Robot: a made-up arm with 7 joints.
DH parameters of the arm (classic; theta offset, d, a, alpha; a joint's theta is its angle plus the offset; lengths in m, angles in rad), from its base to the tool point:
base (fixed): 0 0.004 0.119 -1.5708
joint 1: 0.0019 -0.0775 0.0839 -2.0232
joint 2: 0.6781 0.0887 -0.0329 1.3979
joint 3: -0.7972 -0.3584 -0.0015 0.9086
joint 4: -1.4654 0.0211 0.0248 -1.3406
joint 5: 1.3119 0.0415 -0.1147 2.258
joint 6: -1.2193 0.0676 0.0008 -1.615
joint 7: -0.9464 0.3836 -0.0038 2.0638
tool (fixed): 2.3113 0.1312 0 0
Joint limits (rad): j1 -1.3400..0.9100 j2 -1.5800..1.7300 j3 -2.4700..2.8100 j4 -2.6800..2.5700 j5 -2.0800..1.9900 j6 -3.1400..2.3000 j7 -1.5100..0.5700
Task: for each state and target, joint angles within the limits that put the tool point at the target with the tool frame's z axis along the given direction. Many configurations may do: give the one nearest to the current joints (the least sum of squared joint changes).
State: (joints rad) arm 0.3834 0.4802 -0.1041 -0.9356 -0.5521 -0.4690 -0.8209
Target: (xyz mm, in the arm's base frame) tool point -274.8 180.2 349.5 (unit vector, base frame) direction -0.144 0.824 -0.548
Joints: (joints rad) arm 0.8919 0.9995 -0.4139 -0.9452 0.2329 0.1559 -0.3519
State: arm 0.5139 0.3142 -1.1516 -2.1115 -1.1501 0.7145 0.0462
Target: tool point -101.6 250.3 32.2 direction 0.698 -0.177 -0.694
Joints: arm 0.7428 0.6175 -0.7716 -1.3383 -1.0943 1.1550 0.4422
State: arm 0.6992 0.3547 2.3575 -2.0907 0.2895 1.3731 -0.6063
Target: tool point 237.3 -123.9 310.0 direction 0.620 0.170 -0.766
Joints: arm 0.0798 0.6328 2.4631 -2.2924 0.4569 1.5127 -0.0153
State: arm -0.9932 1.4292 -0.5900 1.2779 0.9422 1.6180 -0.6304
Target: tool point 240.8 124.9 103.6 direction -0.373 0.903 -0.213
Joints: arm -0.4971 0.8022 -0.6220 1.9336 0.3325 1.6023 -0.3521
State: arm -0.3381 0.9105 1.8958 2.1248 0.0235 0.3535 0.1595
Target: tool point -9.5 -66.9 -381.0 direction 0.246 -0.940 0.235
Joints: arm -0.2560 1.2772 1.6165 1.8354 -0.0749 -0.3237 0.0274
